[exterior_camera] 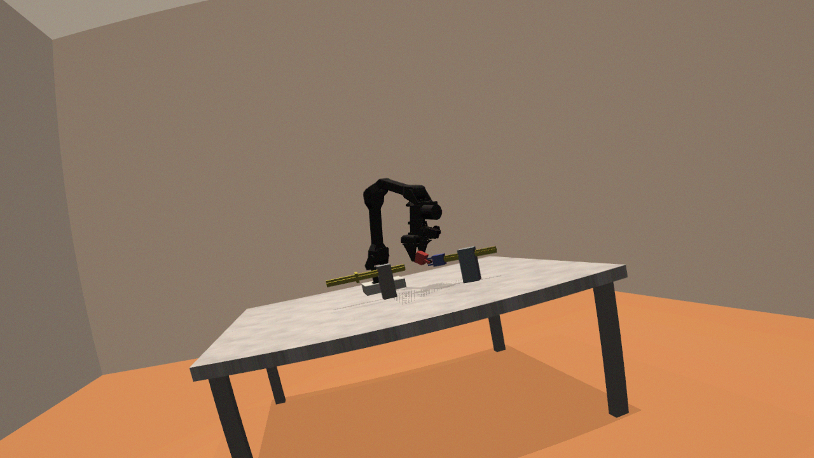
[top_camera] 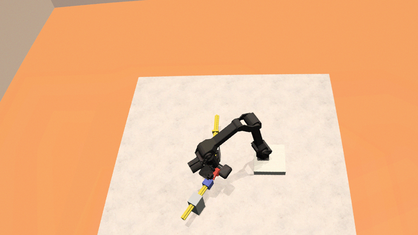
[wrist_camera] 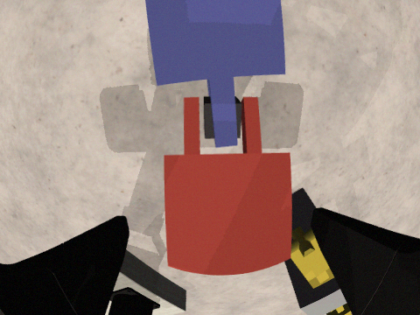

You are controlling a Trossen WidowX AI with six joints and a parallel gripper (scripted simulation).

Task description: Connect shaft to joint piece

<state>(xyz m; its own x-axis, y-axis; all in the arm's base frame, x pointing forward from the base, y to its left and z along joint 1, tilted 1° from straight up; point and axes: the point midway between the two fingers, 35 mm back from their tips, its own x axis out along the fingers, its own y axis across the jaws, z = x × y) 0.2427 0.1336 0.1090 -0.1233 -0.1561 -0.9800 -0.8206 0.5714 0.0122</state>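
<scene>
My gripper tip is now 2 cm to the right of the red joint piece and 1 cm short of it.
</scene>
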